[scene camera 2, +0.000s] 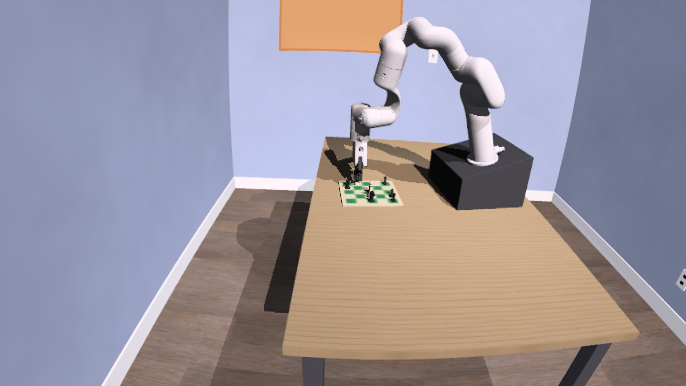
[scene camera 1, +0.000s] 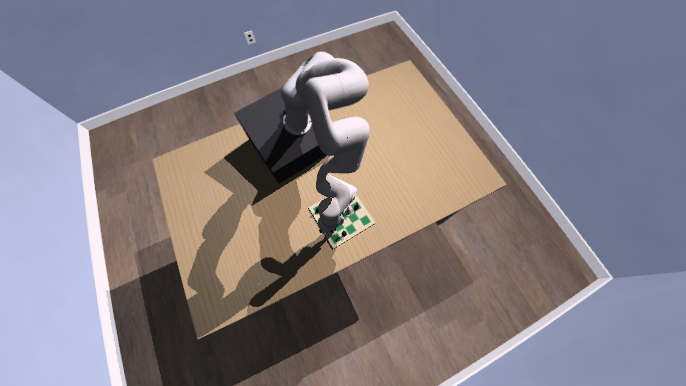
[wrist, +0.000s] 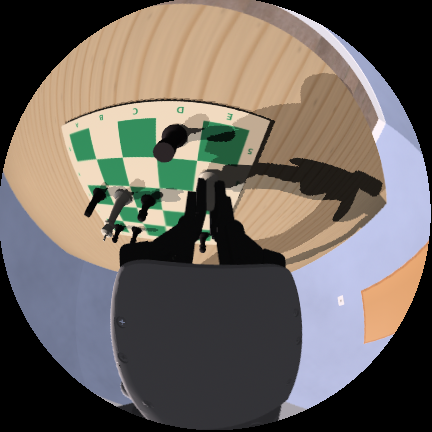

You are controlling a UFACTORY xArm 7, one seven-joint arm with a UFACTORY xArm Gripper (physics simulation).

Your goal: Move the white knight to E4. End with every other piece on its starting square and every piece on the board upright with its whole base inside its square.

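Frame: origin at the arm's base, x ahead, y left, z up, level; millimetres.
Seen in the pictures: gripper, fingertip midpoint: (scene camera 2: 357, 180) (scene camera 1: 332, 228) (wrist: 207, 190); arm's base at its link origin: (scene camera 2: 482, 159) (scene camera 1: 297, 122).
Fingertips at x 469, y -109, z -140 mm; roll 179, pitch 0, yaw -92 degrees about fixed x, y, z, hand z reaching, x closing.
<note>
Pixels of each thing's middle, then the offset from my fingertips to it. Level surfaces: height alone.
- white knight at the middle of its body: (wrist: 207, 193) dx +2, dy +0, dz +5 mm
- cream board at the middle of its body: (wrist: 147, 196) (scene camera 2: 369, 192) (scene camera 1: 341, 215) dx -36, dy +71, dz -20 mm
- dark piece at the middle of its body: (wrist: 169, 142) (scene camera 2: 347, 184) (scene camera 1: 344, 233) dx +43, dy +35, dz -1 mm
- tall light piece at the middle of its body: (wrist: 112, 215) dx -35, dy +106, dz +14 mm
- wooden table at its surface level: dz -23 mm
My gripper (wrist: 207, 190) (scene camera 2: 357, 178) is shut on the white knight (wrist: 210, 178), which shows as a pale grey base and body between the dark fingertips in the wrist view. The knight's base is over the light square E4 of the green and cream board (wrist: 102, 140) (scene camera 2: 345, 204) (scene camera 1: 370, 224), toward the D4 side. Its shadow starts close beside the base; whether the base touches the board I cannot tell. In scene camera 1 the arm hides the gripper and knight. A dark piece (wrist: 173, 136) (scene camera 2: 348, 184) (scene camera 1: 344, 233) stands on D5, beside E5.
A tall light piece (wrist: 118, 206) stands between two black pieces (wrist: 95, 202) (wrist: 146, 207) on the third row. Smaller dark pieces (wrist: 118, 233) (wrist: 135, 234) (wrist: 203, 242) stand farther back, one behind the fingers. The board lies on a wooden table (scene camera 1: 420, 135) (scene camera 2: 450, 280).
</note>
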